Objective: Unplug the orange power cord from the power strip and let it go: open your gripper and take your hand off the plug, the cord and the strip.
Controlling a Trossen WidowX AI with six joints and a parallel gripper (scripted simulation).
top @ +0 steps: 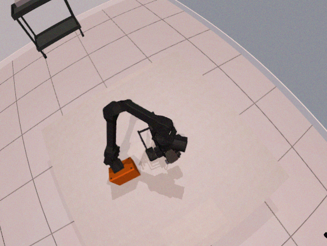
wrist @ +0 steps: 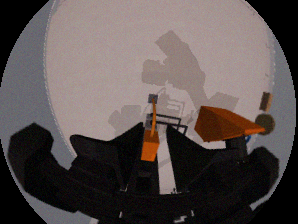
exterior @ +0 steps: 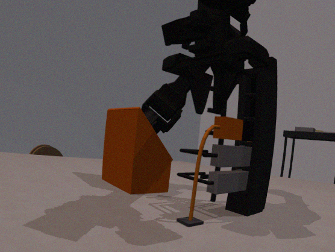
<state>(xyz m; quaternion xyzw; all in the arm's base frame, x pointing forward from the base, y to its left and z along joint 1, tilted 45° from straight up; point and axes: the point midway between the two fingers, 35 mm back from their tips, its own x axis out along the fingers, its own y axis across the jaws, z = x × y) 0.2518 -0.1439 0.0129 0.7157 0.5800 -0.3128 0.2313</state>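
Right now the orange plug is 70 mm to the left of my gripper tip, 10 mm below it and 10 mm ahead of it. Round my gripper tip: grey block: 170 mm below, 10 mm to the right.
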